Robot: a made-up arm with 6 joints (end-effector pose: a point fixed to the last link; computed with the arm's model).
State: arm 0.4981 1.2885 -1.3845 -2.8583 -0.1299 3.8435
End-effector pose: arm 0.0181 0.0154 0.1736 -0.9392 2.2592 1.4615
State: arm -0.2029 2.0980 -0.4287 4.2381 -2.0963 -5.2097
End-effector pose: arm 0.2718 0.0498 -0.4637 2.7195 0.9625 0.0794
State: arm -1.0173 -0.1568 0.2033 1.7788 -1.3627 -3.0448
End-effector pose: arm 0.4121 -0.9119 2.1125 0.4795 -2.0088 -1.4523
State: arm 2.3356 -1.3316 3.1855 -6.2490 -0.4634 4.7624
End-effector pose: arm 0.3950 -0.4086 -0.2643 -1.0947 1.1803 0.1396
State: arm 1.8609 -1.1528 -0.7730 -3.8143 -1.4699 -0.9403
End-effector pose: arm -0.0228 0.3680 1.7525 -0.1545 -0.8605 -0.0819
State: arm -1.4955 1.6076 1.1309 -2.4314 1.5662 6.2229
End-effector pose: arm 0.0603 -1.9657 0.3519 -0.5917 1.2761 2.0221
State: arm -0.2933 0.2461 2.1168 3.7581 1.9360 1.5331
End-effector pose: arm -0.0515 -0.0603 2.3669 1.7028 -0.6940 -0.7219
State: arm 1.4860 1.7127 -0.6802 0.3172 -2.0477 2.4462
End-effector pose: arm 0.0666 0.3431 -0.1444 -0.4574 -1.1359 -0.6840
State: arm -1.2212 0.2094 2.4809 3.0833 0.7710 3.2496
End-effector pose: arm -0.1580 0.4495 2.2383 -0.9814 -1.2482 -0.9878
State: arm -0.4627 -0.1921 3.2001 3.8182 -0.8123 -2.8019
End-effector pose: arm -0.8185 0.4766 0.8809 0.4236 1.6975 0.7678
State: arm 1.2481 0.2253 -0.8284 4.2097 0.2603 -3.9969
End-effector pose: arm 0.3972 1.0921 0.5710 -0.9962 0.8291 0.9962
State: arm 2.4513 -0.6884 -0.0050 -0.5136 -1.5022 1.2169
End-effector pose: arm -0.3932 0.2392 2.0772 0.9249 0.9503 -2.5976
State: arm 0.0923 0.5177 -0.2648 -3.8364 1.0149 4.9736
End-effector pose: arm 1.4764 0.2101 0.7226 -0.6440 0.9390 1.4763
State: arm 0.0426 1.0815 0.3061 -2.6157 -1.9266 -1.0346
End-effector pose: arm 1.8396 0.1418 0.6474 -1.8619 -1.2794 -0.8355
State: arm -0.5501 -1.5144 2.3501 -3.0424 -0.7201 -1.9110
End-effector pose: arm -1.0005 0.6239 -0.2361 -0.4731 1.5131 0.7034
